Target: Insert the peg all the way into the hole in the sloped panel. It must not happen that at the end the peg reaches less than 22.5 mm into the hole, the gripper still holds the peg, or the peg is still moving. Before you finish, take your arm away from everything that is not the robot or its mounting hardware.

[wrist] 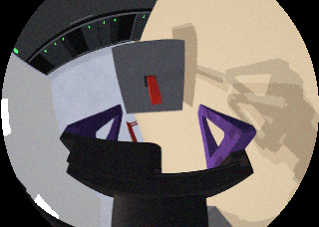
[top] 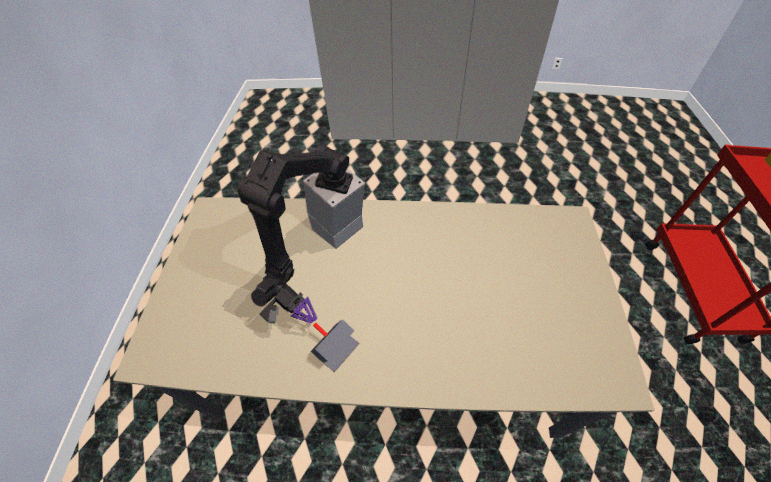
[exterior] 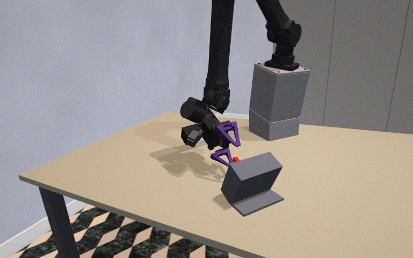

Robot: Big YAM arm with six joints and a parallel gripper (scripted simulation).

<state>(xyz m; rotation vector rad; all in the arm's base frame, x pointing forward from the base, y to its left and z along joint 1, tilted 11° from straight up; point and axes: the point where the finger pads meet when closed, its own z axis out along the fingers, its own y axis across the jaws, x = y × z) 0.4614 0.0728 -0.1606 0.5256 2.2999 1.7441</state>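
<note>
Now: the red peg 30 mm ahead of my hand, 50 mm to the left of it and 20 mm below it.
</note>
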